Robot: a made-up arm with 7 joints.
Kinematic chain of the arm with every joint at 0, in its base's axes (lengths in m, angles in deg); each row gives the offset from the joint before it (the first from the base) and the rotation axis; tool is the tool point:
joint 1: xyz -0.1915 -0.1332 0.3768 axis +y
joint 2: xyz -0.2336 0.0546 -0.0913 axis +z
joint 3: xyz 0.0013 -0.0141 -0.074 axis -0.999 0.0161 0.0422
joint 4: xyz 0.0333 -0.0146 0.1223 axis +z
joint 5: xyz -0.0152 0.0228 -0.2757 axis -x
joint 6: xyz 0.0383 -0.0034 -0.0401 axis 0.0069 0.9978 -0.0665
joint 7: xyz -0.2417 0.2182 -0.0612 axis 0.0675 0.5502 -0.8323
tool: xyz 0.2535 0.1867 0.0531
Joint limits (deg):
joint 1: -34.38..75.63
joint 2: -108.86..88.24
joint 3: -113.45..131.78
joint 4: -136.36..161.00
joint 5: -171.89..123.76
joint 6: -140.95..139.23
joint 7: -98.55..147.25
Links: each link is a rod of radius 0.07 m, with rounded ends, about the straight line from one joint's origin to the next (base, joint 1, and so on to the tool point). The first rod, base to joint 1, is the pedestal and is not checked.
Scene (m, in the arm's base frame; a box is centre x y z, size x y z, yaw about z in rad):
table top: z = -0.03
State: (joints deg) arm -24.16 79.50 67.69 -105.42 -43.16 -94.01 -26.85
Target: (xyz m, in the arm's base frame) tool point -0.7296 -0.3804 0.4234
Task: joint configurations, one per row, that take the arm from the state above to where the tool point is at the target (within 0.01 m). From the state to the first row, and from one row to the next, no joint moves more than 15 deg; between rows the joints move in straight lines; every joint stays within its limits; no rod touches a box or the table.
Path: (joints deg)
1: -17.83 65.39 64.75 -109.29 -38.49 -91.23 -12.94
2: -11.49 51.28 61.80 -113.16 -33.82 -88.45 0.97
3: -5.16 37.17 58.86 -117.02 -29.15 -85.67 14.89
4: 1.17 23.06 55.92 -120.89 -24.49 -82.89 28.80
5: 7.51 8.96 52.98 -124.76 -19.82 -80.11 42.71
6: 13.84 -5.15 50.03 -128.63 -15.15 -77.33 56.62
7: 20.17 -19.26 47.09 -132.49 -10.48 -74.55 70.54
8: 26.51 -33.37 44.15 -136.36 -5.81 -71.77 84.45

